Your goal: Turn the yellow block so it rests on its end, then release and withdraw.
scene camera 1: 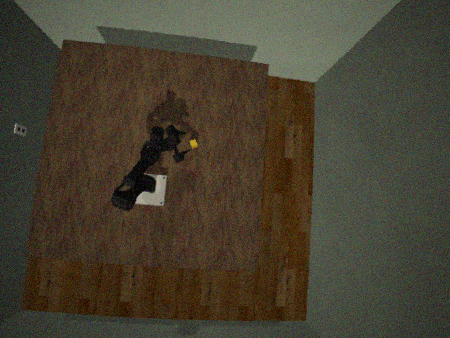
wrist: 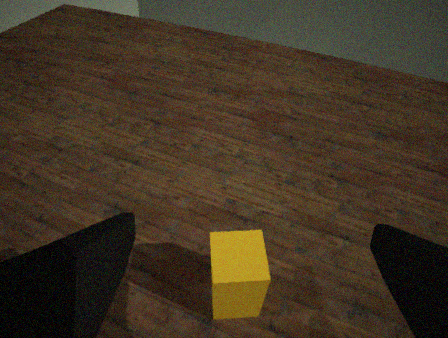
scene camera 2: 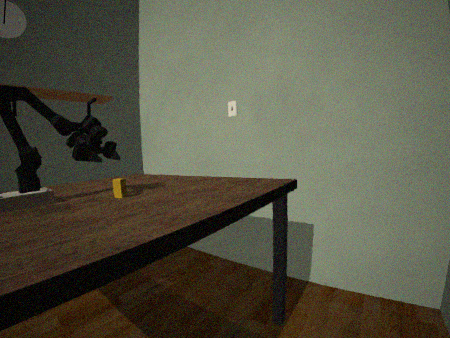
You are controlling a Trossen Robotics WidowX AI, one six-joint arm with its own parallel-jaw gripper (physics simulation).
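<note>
The yellow block [scene camera 1: 194,144] [scene camera 2: 119,188] [wrist: 241,272] stands upright on its end on the brown table [scene camera 1: 220,210] [scene camera 2: 200,192] [wrist: 250,125]. It looks taller than wide in scene camera 2, and its square top and one side face show in the wrist view. My gripper [scene camera 1: 188,142] [scene camera 2: 110,159] [wrist: 255,230] is wide open and empty. It hangs above the table, higher than the block and a little toward the arm's side. In the wrist view the block shows low in the picture between the two dark fingers, and neither finger touches it.
The arm's white base plate [scene camera 1: 161,190] sits on the table behind the gripper. The table's right edge runs beyond the block in scene camera 1. A wall stands beyond the table's far edge. The arm's shadow falls on the table beside the block.
</note>
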